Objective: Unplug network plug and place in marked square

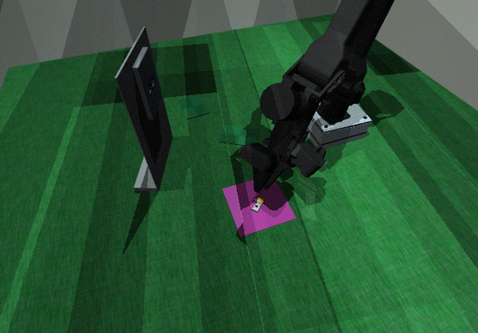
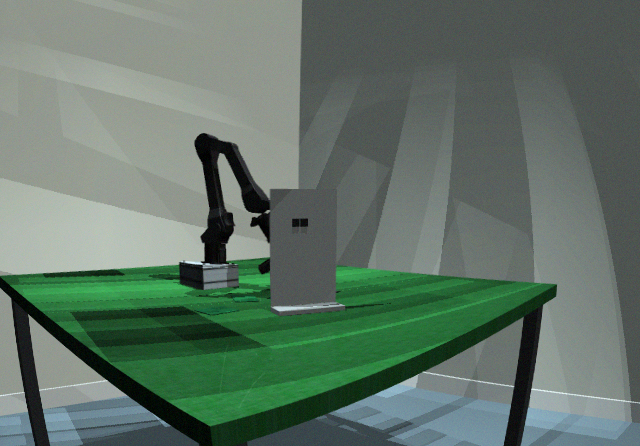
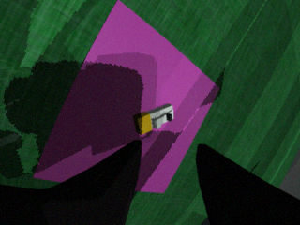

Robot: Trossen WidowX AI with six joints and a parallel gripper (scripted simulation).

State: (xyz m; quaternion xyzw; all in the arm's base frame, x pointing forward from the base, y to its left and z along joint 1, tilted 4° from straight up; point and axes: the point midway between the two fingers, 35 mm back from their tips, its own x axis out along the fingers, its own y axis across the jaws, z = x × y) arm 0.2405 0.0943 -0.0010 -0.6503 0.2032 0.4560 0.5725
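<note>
Now: the marked square 10 mm ahead of my gripper tip and 40 mm below it. The rest, counted from my gripper tip: upright panel (150 mm ahead, 210 mm to the right, 90 mm above).
</note>
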